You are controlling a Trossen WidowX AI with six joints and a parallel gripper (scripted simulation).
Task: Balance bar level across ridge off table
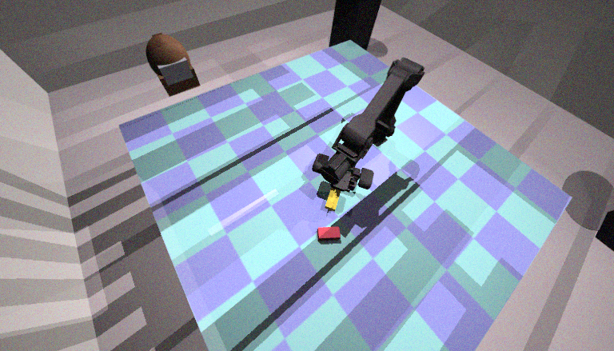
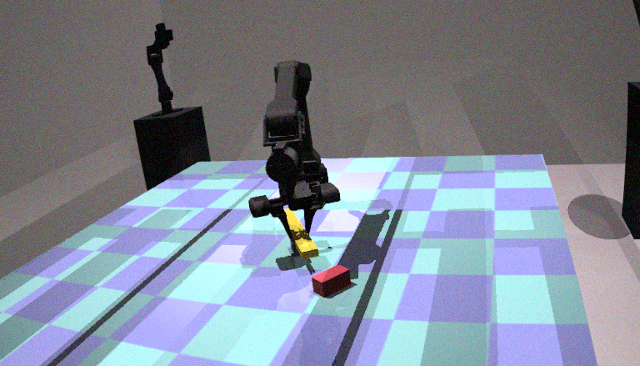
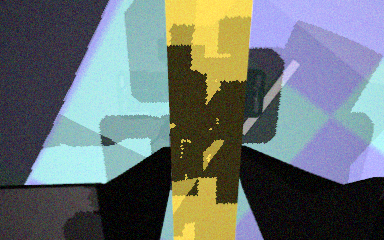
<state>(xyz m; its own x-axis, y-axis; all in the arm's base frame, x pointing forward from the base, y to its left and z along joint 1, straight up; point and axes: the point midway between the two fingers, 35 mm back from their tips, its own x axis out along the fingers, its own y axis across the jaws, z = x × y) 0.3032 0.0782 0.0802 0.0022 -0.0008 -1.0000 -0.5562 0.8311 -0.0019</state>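
My gripper tip is now 2 cm past the yellow bar and 2 cm to the left of it. Also, from my gripper tip: red block: 13 cm ahead, 11 cm to the left, 3 cm below.
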